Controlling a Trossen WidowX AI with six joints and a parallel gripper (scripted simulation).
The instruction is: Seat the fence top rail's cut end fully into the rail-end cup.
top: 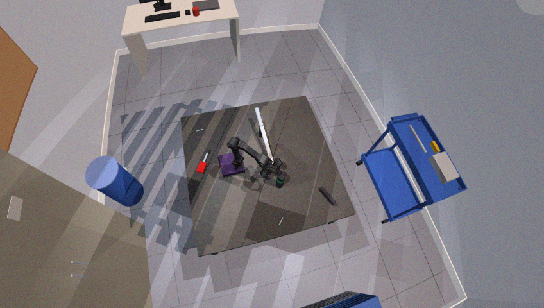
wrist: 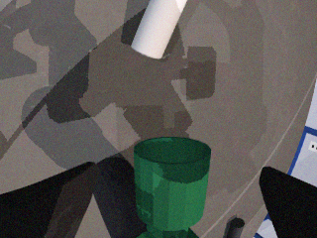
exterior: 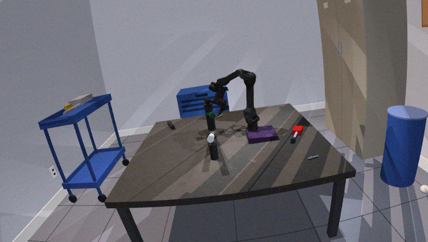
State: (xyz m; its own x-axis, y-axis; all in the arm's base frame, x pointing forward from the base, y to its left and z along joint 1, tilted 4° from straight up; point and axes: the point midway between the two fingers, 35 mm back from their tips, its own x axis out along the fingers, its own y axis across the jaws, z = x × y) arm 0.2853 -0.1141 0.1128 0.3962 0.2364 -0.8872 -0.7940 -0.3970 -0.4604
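Now: gripper tip 20 mm to the left of the green rail-end cup, 10 mm short of it and 10 mm above it. The rest, counted from my gripper tip: dark bar (430 mm ahead, 210 mm to the right, 130 mm below); short loop-cap post (410 mm to the left, 70 mm behind, 40 mm below); red-handled tool (580 mm behind, 180 mm to the left, 130 mm below).
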